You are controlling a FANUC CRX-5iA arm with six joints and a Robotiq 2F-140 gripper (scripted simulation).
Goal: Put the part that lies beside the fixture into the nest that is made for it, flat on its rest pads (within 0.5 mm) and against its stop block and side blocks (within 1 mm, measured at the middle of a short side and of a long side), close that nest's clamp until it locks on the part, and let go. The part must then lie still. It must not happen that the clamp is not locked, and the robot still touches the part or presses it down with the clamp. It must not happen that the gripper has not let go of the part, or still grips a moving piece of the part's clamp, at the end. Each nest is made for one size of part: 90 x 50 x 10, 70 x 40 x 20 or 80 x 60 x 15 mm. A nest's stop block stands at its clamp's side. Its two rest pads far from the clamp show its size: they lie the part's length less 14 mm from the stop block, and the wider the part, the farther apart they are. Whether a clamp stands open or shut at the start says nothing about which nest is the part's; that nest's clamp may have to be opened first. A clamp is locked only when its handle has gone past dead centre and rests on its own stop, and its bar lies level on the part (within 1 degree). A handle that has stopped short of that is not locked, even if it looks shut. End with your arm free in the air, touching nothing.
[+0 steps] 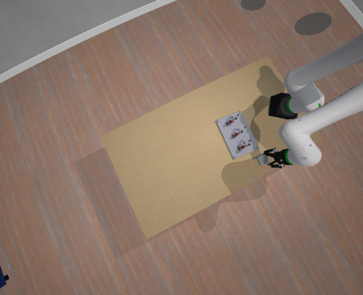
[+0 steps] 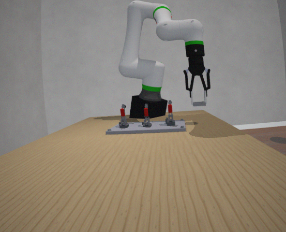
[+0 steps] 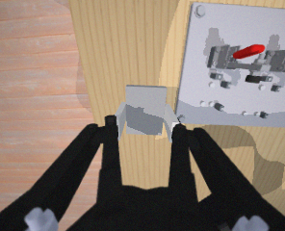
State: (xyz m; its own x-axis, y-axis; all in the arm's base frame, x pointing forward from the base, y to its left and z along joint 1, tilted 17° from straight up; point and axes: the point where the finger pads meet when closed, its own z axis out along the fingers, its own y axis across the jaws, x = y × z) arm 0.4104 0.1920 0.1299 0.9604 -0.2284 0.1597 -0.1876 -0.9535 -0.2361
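My gripper is now 1 cm short of the grey fixture plate, 26 cm to the left of it and 12 cm above it. From my hand the other things lie so: part 3 cm below.
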